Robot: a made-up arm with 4 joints.
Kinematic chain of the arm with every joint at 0, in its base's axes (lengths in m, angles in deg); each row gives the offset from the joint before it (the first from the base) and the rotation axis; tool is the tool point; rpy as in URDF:
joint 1: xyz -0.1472 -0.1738 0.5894 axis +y
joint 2: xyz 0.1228 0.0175 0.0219 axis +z
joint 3: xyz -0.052 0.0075 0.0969 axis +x
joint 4: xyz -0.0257 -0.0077 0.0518 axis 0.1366 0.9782 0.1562
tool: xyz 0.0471 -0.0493 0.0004 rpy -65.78 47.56 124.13
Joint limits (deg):
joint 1: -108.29..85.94
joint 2: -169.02..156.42
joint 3: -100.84..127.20
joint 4: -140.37..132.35
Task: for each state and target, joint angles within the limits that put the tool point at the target. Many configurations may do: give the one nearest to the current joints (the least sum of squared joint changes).
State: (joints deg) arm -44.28 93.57 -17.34 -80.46
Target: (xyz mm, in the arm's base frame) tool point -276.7 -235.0 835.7
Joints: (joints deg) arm -62.41 99.78 -15.21 -81.49
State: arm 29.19 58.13 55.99 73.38
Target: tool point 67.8 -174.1 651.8
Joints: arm 18.29 102.57 25.63 18.84
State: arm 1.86 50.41 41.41 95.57
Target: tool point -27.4 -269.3 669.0
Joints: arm 9.22 69.43 35.45 130.93
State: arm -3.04 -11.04 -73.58 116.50
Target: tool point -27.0 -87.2 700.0
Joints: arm 30.58 -42.11 -85.67 119.57
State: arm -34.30 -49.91 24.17 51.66
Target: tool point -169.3 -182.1 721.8
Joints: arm -40.64 -26.67 25.09 36.36
